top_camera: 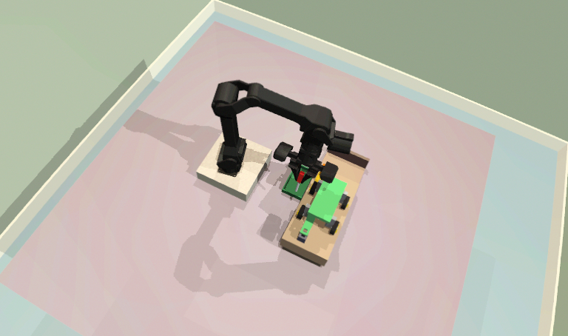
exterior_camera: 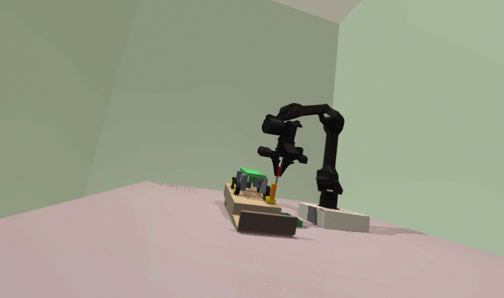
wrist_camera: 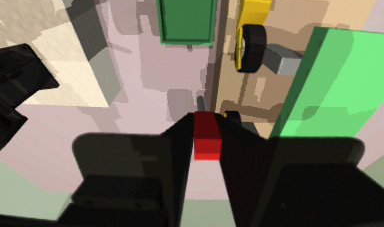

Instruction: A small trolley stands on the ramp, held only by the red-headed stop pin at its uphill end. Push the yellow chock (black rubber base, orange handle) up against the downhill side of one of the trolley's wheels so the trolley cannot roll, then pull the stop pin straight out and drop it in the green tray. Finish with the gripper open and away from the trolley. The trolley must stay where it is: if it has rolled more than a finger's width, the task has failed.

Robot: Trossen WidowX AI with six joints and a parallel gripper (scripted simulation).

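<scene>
The green tray lies 160 mm below my gripper tip, 80 mm to the left of it and 10 mm behind it. Also, from my gripper tip: yellow chock: 70 mm to the left, 70 mm below, 60 mm ahead; then red-headed stop pin: right at my gripper tip; then trolley: 100 mm ahead, 40 mm below, 30 mm to the right.
</scene>
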